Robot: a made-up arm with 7 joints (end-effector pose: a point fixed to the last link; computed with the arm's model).
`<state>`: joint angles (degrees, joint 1 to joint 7).
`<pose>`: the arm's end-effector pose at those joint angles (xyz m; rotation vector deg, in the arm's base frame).
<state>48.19 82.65 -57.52 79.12 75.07 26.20 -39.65</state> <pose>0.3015 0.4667 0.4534 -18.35 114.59 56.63</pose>
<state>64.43 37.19 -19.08 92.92 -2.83 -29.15 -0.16</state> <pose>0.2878 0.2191 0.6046 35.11 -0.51 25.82</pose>
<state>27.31 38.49 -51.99 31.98 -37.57 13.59 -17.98</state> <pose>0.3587 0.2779 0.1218 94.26 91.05 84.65</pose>
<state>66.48 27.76 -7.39 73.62 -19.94 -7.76 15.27</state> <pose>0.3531 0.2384 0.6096 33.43 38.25 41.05</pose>
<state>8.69 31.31 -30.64 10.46 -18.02 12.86 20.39</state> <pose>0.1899 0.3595 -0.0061 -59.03 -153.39 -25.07</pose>
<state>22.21 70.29 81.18 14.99 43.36 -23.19 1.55</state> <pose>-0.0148 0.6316 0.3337 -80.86 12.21 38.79</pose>
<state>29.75 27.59 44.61 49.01 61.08 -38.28 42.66</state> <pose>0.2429 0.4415 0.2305 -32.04 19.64 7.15</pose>
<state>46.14 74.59 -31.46 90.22 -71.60 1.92 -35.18</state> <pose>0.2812 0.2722 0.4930 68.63 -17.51 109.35</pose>
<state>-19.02 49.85 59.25 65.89 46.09 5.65 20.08</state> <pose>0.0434 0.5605 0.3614 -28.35 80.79 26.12</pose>
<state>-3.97 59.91 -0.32 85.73 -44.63 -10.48 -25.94</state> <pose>0.2451 0.3200 0.3454 68.96 42.51 77.12</pose>
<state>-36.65 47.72 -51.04 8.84 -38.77 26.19 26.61</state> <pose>-0.1931 0.4690 0.0461 -72.18 -62.01 -13.95</pose>
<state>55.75 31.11 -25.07 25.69 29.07 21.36 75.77</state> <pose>0.4720 0.3310 0.3344 32.11 109.84 -59.96</pose>
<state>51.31 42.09 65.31 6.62 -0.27 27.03 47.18</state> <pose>0.2841 0.5398 0.2305 -50.16 83.62 -43.54</pose>
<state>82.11 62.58 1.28 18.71 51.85 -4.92 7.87</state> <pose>0.1953 0.6145 0.5266 -51.96 40.87 12.32</pose>
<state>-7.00 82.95 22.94 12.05 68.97 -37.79 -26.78</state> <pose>-0.0085 0.6379 0.4395 -56.19 31.66 86.33</pose>
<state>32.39 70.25 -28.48 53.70 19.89 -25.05 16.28</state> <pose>0.2931 0.4812 0.4193 47.36 83.82 38.42</pose>
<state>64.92 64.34 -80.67 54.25 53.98 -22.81 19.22</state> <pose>0.3742 0.4140 0.3973 42.28 89.39 10.52</pose>
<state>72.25 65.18 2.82 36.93 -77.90 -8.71 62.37</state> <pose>0.2512 0.5324 0.5837 54.30 138.89 76.93</pose>
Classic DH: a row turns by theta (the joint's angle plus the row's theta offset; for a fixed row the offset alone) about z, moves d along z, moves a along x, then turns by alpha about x. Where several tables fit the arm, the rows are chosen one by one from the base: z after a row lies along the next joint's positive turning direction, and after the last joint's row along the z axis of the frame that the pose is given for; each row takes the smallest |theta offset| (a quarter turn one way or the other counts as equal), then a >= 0, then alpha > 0; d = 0 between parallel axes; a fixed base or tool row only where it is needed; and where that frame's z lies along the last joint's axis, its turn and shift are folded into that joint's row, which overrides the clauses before.
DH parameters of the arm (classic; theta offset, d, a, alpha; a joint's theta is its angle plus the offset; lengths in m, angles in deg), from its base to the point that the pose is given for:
base (fixed): 0 0.4579 -0.0119 90
joint 1: 90 -0.1019 0.0172 90
joint 2: 90 0.0114 0.0254 90
joint 3: 90 -0.3073 0.0044 90
joint 4: 0 -0.0161 0.0163 -90
joint 5: 0 -0.2605 -0.0097 -90
joint 6: -90 0.034 0.0286 90
joint 7: 90 -0.0418 0.0172 -90
tool (fixed): -90 0.0288 0 0

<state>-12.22 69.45 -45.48 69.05 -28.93 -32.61 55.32</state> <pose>0.1232 0.3615 0.1434 -138.82 -81.25 41.52</pose>
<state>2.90 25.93 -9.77 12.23 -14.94 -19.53 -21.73</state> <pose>0.1435 0.3531 0.0170 32.40 132.62 54.62</pose>
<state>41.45 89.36 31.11 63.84 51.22 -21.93 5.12</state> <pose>0.0059 0.5221 0.6906 -6.41 6.77 43.56</pose>
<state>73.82 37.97 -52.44 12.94 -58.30 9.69 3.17</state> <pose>0.4936 0.3432 0.4232 80.06 92.06 110.50</pose>
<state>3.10 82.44 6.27 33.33 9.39 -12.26 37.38</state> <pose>0.1740 0.6012 0.4645 38.84 124.78 54.37</pose>
